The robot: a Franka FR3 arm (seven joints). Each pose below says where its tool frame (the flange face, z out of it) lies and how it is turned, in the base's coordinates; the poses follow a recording.
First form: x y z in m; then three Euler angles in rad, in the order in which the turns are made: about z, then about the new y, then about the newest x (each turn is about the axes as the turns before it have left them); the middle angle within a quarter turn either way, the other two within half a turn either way.
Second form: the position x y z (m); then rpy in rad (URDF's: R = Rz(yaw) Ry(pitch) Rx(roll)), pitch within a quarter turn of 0, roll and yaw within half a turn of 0. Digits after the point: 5 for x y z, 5 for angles.
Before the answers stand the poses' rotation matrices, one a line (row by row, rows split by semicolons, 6 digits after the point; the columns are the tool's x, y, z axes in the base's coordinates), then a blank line. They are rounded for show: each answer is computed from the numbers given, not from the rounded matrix.
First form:
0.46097, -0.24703, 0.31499, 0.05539, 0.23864, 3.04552
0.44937, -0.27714, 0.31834, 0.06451, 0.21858, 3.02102
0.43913, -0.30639, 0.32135, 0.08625, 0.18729, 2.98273
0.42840, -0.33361, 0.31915, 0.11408, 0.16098, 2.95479
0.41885, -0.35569, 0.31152, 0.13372, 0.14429, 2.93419
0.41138, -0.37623, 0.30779, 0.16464, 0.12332, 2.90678
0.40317, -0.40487, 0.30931, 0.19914, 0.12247, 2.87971
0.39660, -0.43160, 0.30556, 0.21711, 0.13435, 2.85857
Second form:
0.970170 0.077746 -0.229620; 0.053793 -0.992607 -0.108804; -0.236381 0.093206 -0.967180
0.974176 0.090025 -0.207068; 0.062931 -0.988994 -0.133908; -0.216844 0.117419 -0.969119
0.978860 0.114404 -0.169541; 0.084637 -0.981200 -0.173445; -0.186197 0.155429 -0.970140
0.980655 0.141427 -0.135333; 0.112361 -0.972828 -0.202439; -0.160286 0.183317 -0.969899
0.980774 0.159809 -0.111999; 0.131936 -0.965886 -0.222840; -0.143790 0.203779 -0.968400
0.978986 0.187632 -0.079882; 0.162653 -0.954716 -0.249122; -0.123008 0.230894 -0.965172
0.972895 0.222085 -0.064450; 0.196345 -0.940558 -0.277126; -0.122164 0.256960 -0.958670
0.967724 0.243366 -0.065443; 0.213467 -0.929616 -0.300409; -0.133946 0.276743 -0.951563

0.46097, -0.24703, 0.31499, 3.04552, 0.23864, 0.05539
0.44937, -0.27714, 0.31834, 3.02102, 0.21858, 0.06451
0.43913, -0.30639, 0.32135, 2.98273, 0.18729, 0.08625
0.42840, -0.33361, 0.31915, 2.95479, 0.16098, 0.11408
0.41885, -0.35569, 0.31152, 2.93419, 0.14429, 0.13372
0.41138, -0.37623, 0.30779, 2.90678, 0.12332, 0.16464
0.40317, -0.40487, 0.30931, 2.87971, 0.12247, 0.19914
0.39660, -0.43160, 0.30556, 2.85857, 0.13435, 0.21711

